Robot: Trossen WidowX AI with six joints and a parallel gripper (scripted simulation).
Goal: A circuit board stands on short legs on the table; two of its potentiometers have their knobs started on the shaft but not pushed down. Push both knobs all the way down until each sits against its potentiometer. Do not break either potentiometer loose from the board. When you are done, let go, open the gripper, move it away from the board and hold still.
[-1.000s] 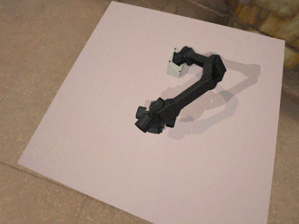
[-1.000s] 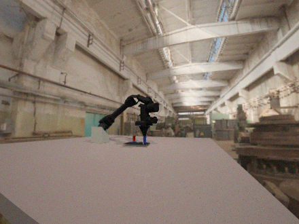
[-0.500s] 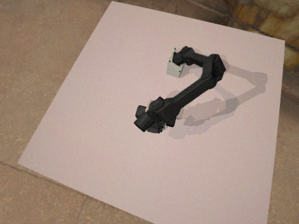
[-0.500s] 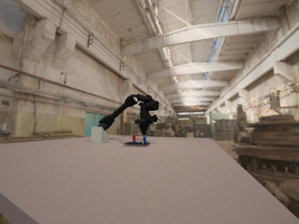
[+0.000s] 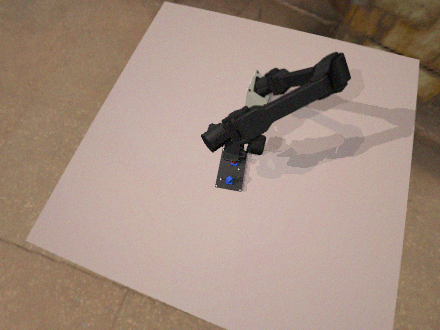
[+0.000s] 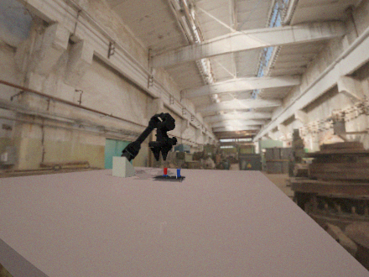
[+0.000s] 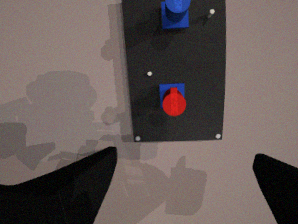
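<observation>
Now: gripper tip 5 cm above the red knob and 2 cm short of it. Round my gripper tip: blue knob: 10 cm ahead, 6 cm below.
</observation>
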